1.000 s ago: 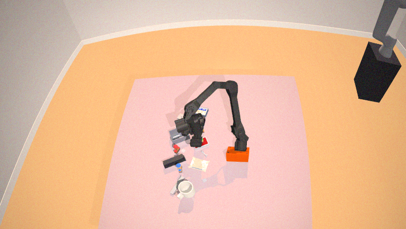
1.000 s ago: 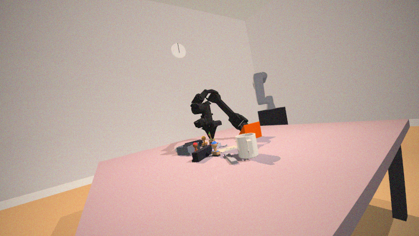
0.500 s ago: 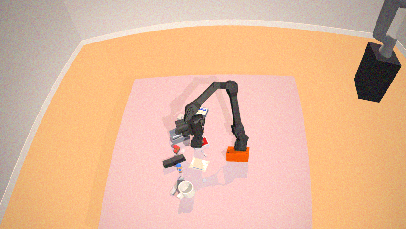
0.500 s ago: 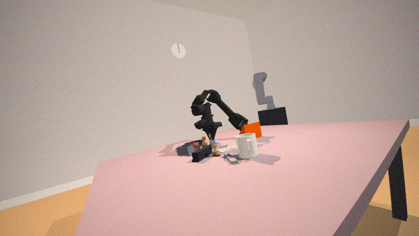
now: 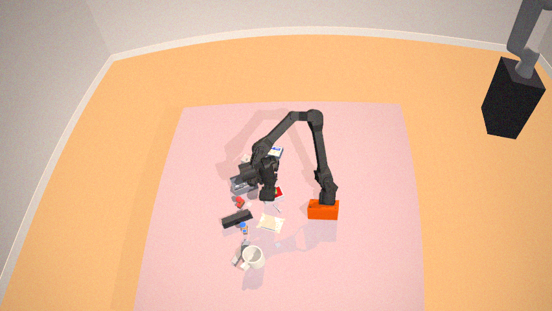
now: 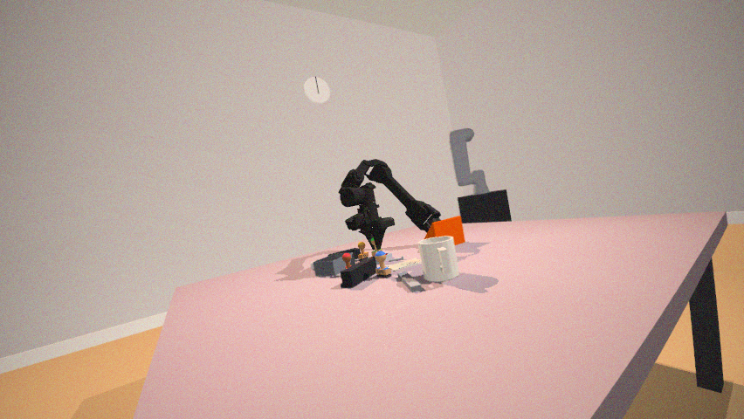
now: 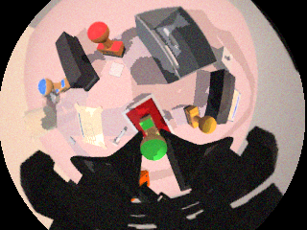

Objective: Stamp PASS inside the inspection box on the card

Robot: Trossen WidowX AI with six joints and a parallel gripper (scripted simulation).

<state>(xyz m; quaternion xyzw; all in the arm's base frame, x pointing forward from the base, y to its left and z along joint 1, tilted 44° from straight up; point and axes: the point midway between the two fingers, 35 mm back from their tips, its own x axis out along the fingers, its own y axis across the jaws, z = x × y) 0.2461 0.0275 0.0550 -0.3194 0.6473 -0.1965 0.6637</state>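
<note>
My gripper tip is now right at the green-knobbed stamp. The rest, counted from my gripper tip: orange-knobbed stamp (2 cm ahead, 8 cm to the right, 2 cm below); then red ink pad (3 cm below); then cream card (3 cm behind, 14 cm to the left, 4 cm below).
</note>
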